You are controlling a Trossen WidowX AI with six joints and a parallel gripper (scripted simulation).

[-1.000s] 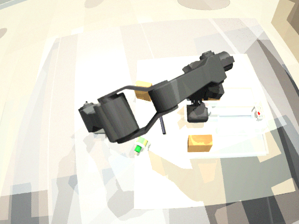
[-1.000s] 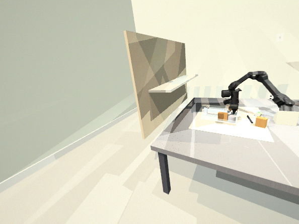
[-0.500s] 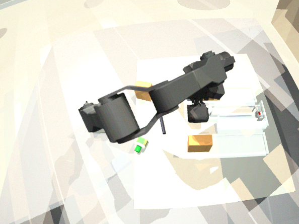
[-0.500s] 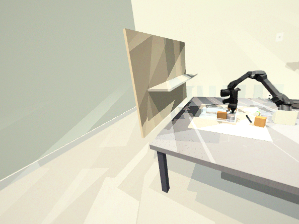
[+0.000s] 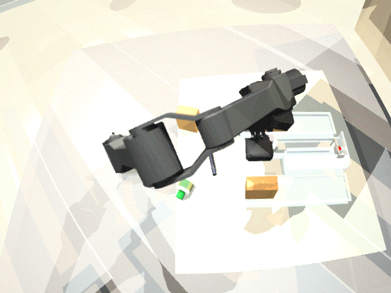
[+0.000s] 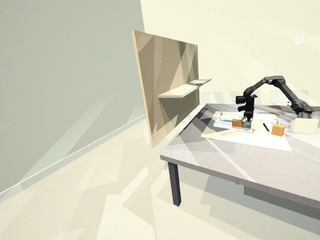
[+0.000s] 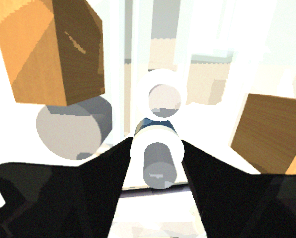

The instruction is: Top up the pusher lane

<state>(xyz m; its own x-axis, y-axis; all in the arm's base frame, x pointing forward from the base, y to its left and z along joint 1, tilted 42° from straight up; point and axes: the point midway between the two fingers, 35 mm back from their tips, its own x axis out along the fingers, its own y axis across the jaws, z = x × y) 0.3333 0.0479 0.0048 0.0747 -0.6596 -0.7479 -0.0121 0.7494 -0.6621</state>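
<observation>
Right now the dark rod is 12 cm behind my gripper tip, 4 cm below it and 1 cm to the right of it. Also, from my gripper tip: red mark: 23 cm ahead, 4 cm to the right, 2 cm above; then shelf: 50 cm ahead, 32 cm above, 4 cm to the left.
</observation>
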